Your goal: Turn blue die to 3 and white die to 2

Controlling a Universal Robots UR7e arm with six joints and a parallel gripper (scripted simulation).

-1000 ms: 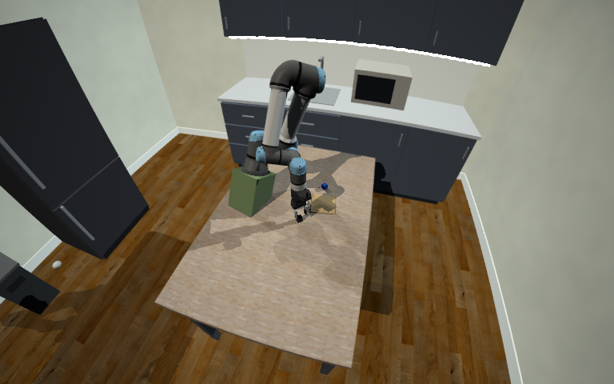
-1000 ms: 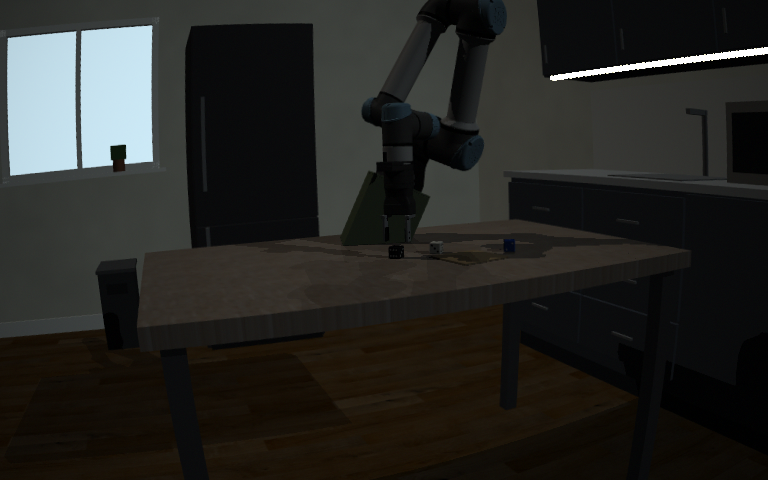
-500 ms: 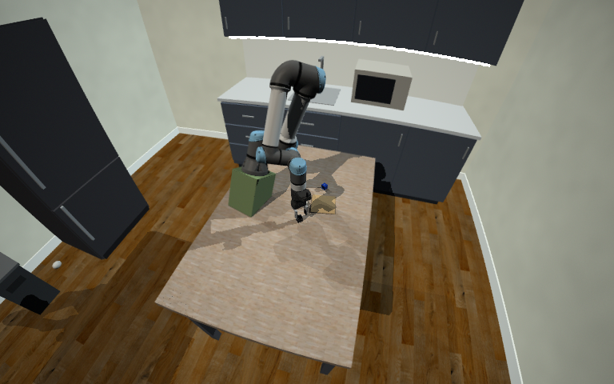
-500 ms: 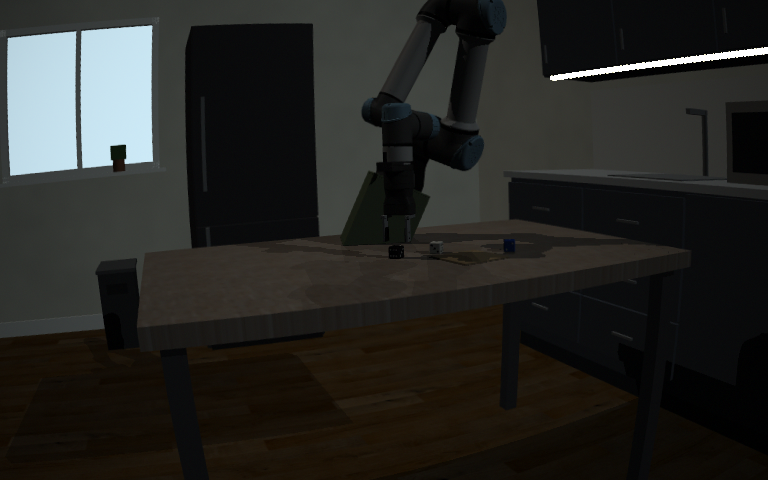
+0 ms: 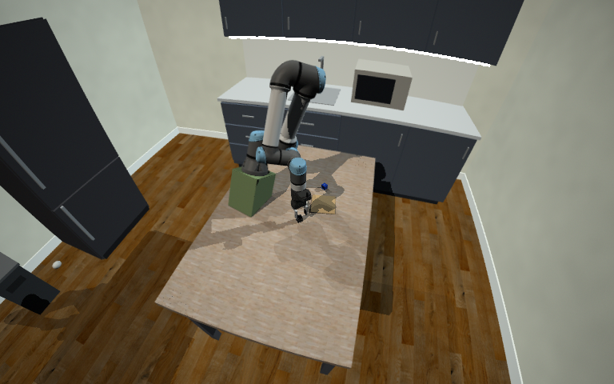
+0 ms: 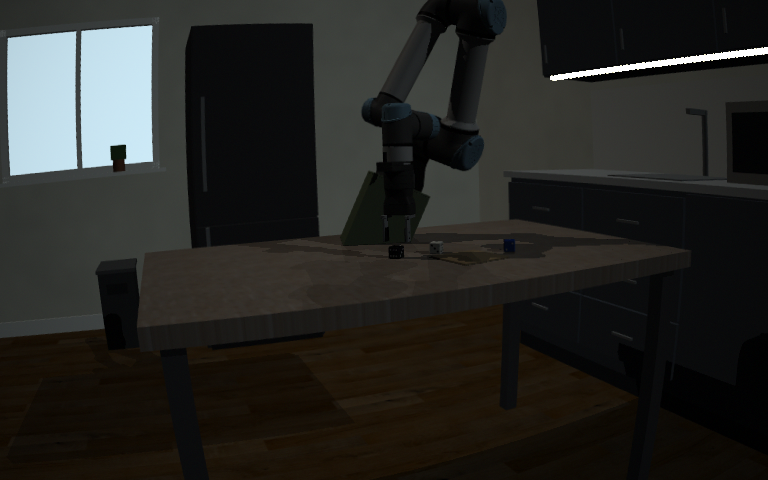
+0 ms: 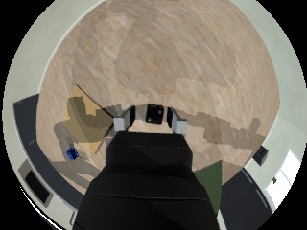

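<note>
Now: the black die 1 cm behind my hand and 5 cm below it. From my hand the other things lie so: white die (3 cm behind, 11 cm to the left, 5 cm below); blue die (3 cm ahead, 30 cm to the left, 5 cm below); tan mat (7 cm ahead, 17 cm to the left, 6 cm below).
</note>
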